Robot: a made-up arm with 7 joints. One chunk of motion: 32 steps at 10 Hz.
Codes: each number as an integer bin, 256 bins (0 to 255) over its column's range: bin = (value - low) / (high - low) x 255, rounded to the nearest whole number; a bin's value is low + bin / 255 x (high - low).
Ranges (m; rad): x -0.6..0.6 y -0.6..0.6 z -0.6..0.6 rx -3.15..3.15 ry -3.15..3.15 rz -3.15..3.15
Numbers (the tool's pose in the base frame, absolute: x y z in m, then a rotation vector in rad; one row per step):
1: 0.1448 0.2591 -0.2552 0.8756 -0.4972 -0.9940
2: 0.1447 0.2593 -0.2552 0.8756 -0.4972 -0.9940
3: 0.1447 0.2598 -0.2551 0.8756 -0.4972 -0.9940
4: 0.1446 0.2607 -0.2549 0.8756 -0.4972 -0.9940
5: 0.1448 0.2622 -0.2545 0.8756 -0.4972 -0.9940
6: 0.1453 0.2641 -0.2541 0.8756 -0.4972 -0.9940
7: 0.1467 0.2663 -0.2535 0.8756 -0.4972 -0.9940
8: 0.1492 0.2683 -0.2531 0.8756 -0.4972 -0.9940
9: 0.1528 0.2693 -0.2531 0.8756 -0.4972 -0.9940
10: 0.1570 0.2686 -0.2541 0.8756 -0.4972 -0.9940
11: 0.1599 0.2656 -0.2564 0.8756 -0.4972 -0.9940
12: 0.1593 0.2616 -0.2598 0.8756 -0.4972 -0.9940
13: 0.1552 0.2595 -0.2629 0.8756 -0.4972 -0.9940
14: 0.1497 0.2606 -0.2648 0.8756 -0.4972 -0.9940
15: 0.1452 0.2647 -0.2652 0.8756 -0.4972 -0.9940
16: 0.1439 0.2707 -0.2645 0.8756 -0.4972 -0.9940
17: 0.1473 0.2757 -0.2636 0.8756 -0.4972 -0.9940
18: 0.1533 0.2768 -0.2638 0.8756 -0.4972 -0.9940
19: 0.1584 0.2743 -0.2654 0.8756 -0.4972 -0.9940
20: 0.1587 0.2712 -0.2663 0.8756 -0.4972 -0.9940
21: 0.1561 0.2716 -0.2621 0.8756 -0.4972 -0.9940
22: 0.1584 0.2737 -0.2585 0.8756 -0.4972 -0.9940
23: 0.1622 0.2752 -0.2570 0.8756 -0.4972 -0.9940
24: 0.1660 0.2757 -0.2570 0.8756 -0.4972 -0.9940
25: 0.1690 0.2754 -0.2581 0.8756 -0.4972 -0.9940
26: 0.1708 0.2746 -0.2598 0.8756 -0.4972 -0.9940
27: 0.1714 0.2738 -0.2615 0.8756 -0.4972 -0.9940
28: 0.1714 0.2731 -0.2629 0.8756 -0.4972 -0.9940
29: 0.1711 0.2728 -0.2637 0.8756 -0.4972 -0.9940
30: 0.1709 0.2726 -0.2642 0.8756 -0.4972 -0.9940
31: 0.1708 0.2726 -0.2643 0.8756 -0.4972 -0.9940
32: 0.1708 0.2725 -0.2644 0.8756 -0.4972 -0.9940
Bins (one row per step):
1: 158 183 73 163 107 87
2: 158 183 73 163 107 87
3: 158 183 73 163 107 87
4: 158 183 73 163 107 87
5: 158 183 73 163 107 87
6: 158 184 74 163 107 87
7: 159 184 74 163 107 87
8: 159 185 74 163 107 87
9: 160 185 74 163 107 87
10: 161 185 74 163 107 87
11: 161 184 73 163 107 87
12: 161 183 72 163 107 87
13: 160 183 72 163 107 87
14: 159 183 71 163 107 87
15: 158 184 71 163 107 87
16: 158 185 71 163 107 87
17: 159 186 71 163 107 87
18: 160 186 71 163 107 87
19: 161 186 71 163 107 87
20: 161 185 71 163 107 87
21: 161 185 72 163 107 87
22: 161 186 73 163 107 87
23: 162 186 73 163 107 87
24: 163 186 73 163 107 87
25: 163 186 73 163 107 87
26: 164 186 72 163 107 87
27: 164 186 72 163 107 87
28: 164 186 72 163 107 87
29: 164 185 71 163 107 87
30: 164 185 71 163 107 87
31: 164 185 71 163 107 87
32: 164 185 71 163 107 87

